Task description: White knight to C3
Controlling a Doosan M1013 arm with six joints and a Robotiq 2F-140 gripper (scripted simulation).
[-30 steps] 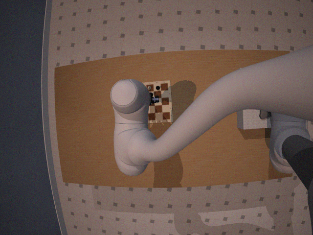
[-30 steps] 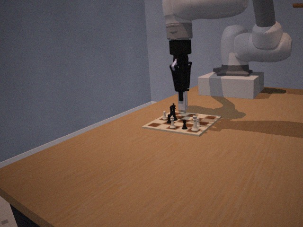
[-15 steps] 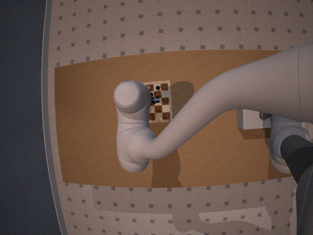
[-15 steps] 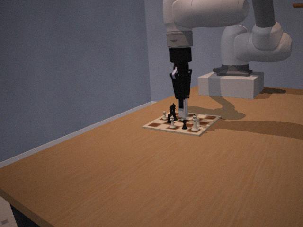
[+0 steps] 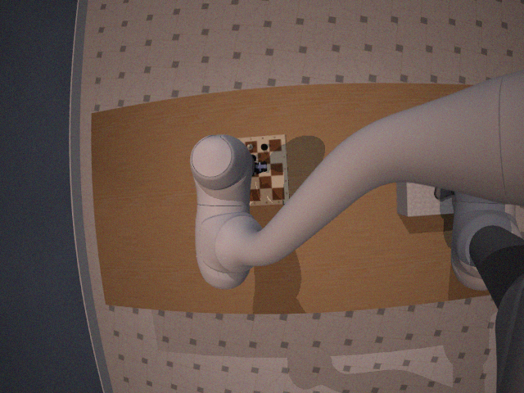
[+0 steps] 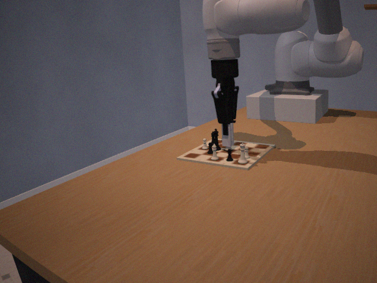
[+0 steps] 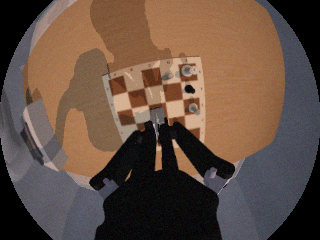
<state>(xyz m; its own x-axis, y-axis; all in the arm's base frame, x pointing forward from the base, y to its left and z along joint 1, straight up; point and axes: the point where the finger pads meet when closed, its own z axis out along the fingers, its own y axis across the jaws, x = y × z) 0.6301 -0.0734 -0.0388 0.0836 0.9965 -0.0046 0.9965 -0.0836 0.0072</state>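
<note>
Now: the tall black piece 4 cm to the right of my hand and 2 cm below it. Round my hand: white piece: 8 cm ahead, 1 cm to the right, 3 cm below; then chessboard: 5 cm below.
</note>
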